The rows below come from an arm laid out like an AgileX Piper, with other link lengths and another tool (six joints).
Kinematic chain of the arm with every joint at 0, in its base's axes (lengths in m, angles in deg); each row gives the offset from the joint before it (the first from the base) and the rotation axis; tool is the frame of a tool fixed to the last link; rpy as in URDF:
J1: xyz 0 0 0.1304 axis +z
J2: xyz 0 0 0 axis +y
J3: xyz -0.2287 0 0.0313 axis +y
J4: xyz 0.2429 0 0.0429 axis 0.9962 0 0.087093
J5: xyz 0 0 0 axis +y
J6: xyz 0.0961 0 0.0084 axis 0.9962 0 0.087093
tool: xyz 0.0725 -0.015 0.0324 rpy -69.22 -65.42 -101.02
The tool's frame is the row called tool.
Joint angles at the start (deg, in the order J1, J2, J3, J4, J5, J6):
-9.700, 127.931, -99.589, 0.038, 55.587, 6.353
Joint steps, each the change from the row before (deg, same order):
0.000, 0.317, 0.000, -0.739, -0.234, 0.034
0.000, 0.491, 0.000, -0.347, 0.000, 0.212
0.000, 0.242, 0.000, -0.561, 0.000, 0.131
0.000, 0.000, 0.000, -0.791, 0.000, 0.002
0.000, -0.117, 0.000, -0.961, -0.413, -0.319
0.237, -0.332, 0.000, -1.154, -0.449, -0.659
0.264, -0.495, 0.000, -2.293, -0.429, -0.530
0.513, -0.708, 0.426, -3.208, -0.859, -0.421
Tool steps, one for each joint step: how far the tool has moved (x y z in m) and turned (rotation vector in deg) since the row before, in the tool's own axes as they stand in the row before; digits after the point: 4 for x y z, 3 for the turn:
0.0008, 0.0018, 0.0018, -0.566, 0.176, -0.418
-0.0008, 0.0020, 0.0033, -0.492, -0.275, 0.051
0.0001, 0.0017, 0.0014, -0.518, -0.003, -0.194
0.0010, 0.0014, -0.0004, -0.559, 0.262, -0.493
0.0026, 0.0006, -0.0014, -0.411, 0.719, -0.983
0.0028, -0.0015, -0.0029, -0.387, 0.899, -1.694
0.0046, 0.0000, -0.0048, -1.130, 1.393, -2.324
0.0048, -0.0002, -0.0053, -1.593, 1.821, -3.096

